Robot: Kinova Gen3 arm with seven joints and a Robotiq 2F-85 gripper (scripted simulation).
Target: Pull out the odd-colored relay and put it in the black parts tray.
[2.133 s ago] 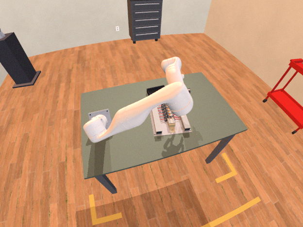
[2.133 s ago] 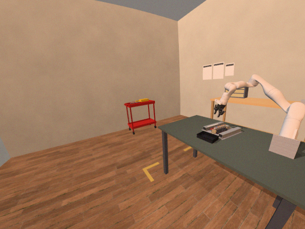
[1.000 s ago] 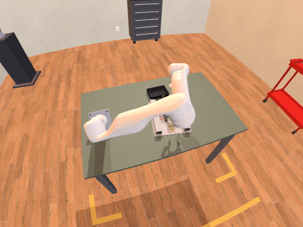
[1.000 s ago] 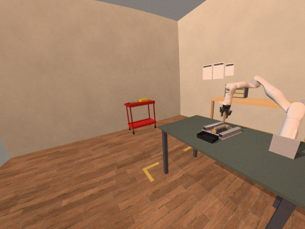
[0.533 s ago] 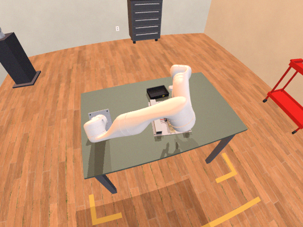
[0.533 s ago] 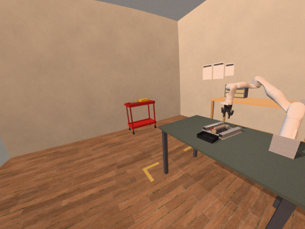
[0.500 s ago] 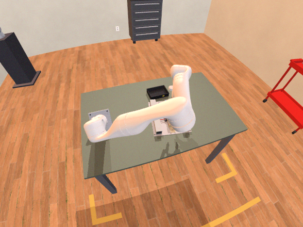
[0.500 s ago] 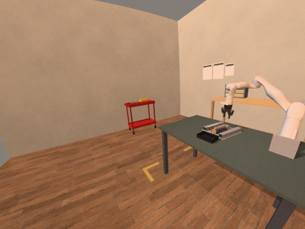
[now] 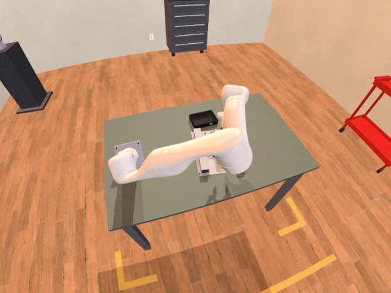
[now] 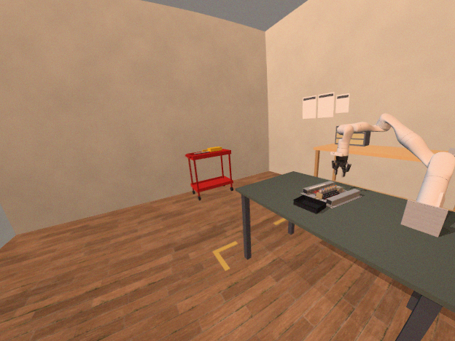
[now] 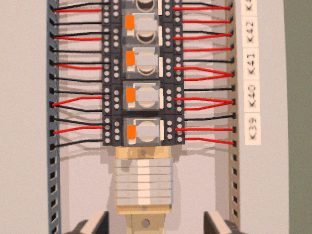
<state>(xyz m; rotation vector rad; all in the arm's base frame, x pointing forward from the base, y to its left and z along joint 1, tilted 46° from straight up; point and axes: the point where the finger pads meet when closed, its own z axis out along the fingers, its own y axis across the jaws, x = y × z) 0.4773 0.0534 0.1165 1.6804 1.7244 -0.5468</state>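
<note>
Now: hand 19 cm to the right of the relay and 9 cm above it. Also, from my hand: black parts tray: 34 cm to the left, 13 cm below, 4 cm behind; then relay panel: 12 cm below, 9 cm to the left, 1 cm behind.
</note>
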